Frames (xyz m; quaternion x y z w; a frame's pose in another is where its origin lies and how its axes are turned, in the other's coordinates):
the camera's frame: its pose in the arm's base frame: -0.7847 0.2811 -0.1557 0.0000 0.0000 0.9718 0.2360
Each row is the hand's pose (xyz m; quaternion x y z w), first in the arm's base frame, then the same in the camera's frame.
Working: the arm's base frame: its pose in the camera's frame: -0.8262 -0.1101 0.1557 0.0000 0.0000 -0.9718 0.2360

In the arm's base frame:
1: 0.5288 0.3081 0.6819 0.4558 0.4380 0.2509 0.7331
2: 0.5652 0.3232 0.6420 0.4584 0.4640 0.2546 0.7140
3: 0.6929 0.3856 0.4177 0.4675 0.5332 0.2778 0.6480
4: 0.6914 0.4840 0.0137 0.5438 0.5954 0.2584 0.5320
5: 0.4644 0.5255 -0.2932 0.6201 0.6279 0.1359 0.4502
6: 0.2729 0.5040 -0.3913 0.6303 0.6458 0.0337 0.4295
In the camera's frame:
1: -1.1548 -0.6264 0.8376 0.5332 -0.3396 -0.6532 0.4168
2: -1.1802 -0.6565 0.7977 0.5591 -0.3359 -0.6337 0.4159
3: -1.2651 -0.7706 0.5734 0.6285 -0.3285 -0.5642 0.4229
4: -1.2186 -0.8573 0.1694 0.7069 -0.3879 -0.4560 0.3766
5: -0.9979 -0.7901 -0.1375 0.7565 -0.4544 -0.4054 0.2383
6: -0.8376 -0.6831 -0.2356 0.7763 -0.4601 -0.4094 0.1341

